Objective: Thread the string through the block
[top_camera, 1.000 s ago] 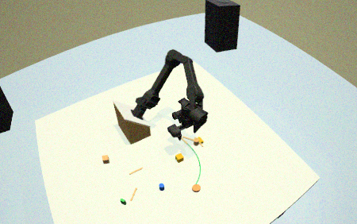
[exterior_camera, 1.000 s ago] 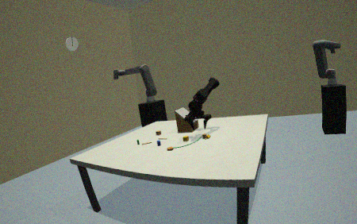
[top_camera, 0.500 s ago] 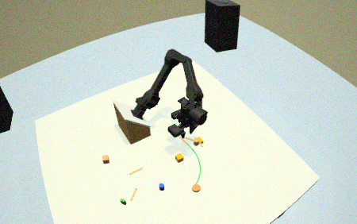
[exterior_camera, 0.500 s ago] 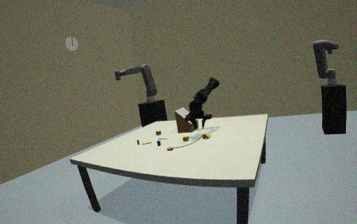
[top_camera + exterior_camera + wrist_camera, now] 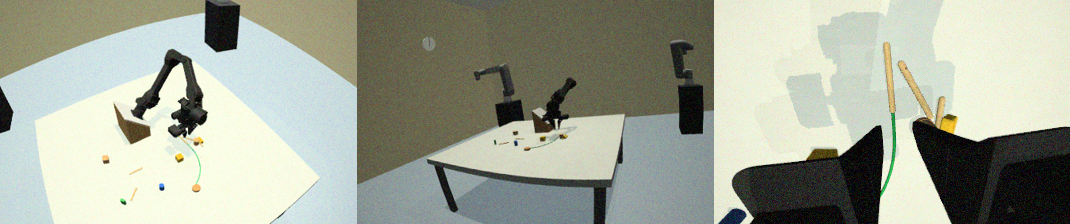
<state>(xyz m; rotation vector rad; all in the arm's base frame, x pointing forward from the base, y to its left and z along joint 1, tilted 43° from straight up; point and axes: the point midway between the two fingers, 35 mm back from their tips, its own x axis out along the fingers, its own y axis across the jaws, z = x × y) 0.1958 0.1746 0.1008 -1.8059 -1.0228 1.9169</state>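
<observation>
Now: the thin wooden stick 60 mm below my gripper tip and 20 mm behind it. From my gripper tip the other things lie so: yellow block (80 mm to the right, 80 mm ahead, 40 mm below); round wooden button (280 mm ahead, 70 mm to the right, 50 mm below); tan cylinder (40 mm to the left, 40 mm below, 20 mm ahead).
</observation>
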